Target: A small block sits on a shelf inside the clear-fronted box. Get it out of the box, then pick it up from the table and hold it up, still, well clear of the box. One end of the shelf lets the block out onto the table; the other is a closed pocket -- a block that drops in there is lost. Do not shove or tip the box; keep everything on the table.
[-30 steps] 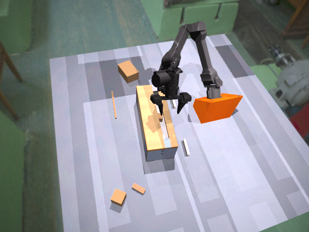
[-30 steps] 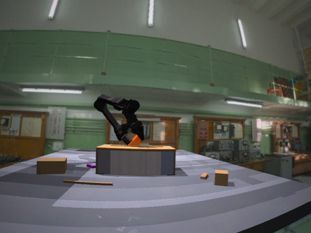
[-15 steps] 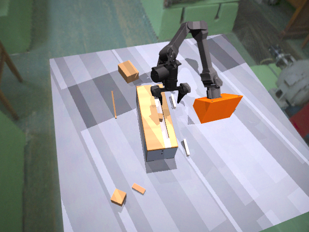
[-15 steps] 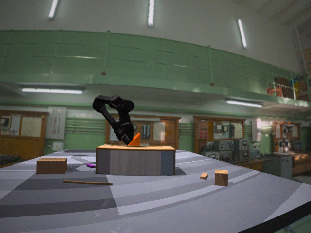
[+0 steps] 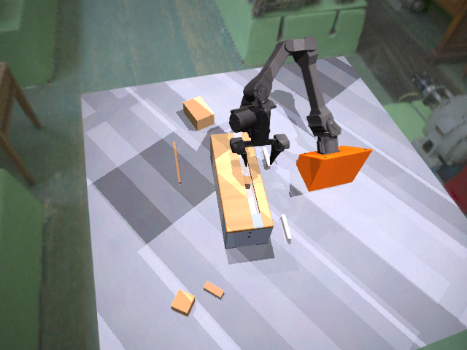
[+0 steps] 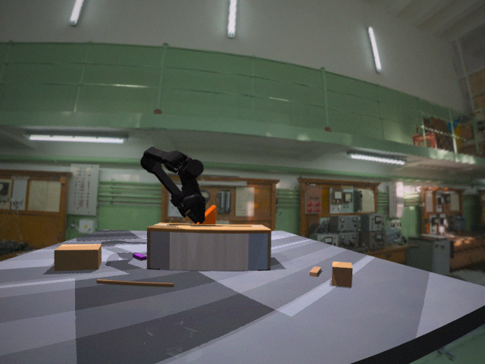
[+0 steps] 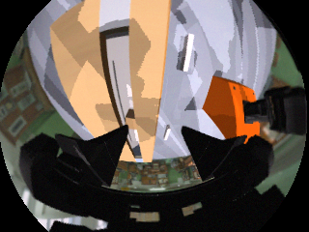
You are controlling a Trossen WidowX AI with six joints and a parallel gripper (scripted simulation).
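Now: gripper tip 7 cm above the box, 3 cm to the right of it and 3 cm short of it. Round my gripper tip: thin wooden stick: 26 cm ahead, 16 cm to the right, 13 cm below.
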